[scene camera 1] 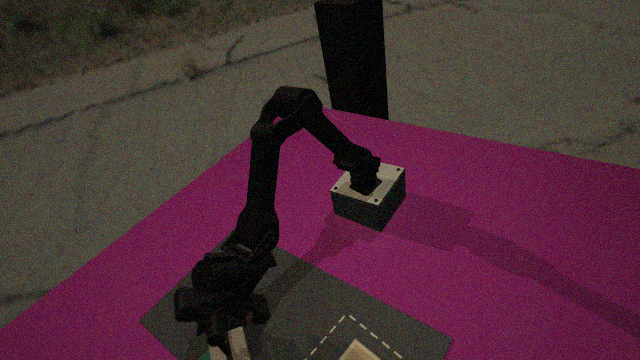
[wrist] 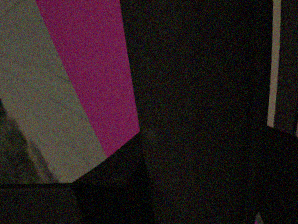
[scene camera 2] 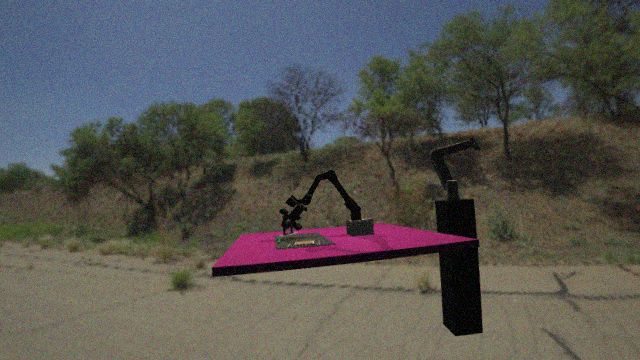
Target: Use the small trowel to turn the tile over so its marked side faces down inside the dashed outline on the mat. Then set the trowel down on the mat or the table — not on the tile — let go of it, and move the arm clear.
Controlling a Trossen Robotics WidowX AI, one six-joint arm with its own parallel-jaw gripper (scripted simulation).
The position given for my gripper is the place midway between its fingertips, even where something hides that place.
Note:
My gripper [scene camera 1: 206, 333] carries a dark trowel [wrist: 206, 87].
My gripper shows as well in the wrist view [wrist: 193, 129].

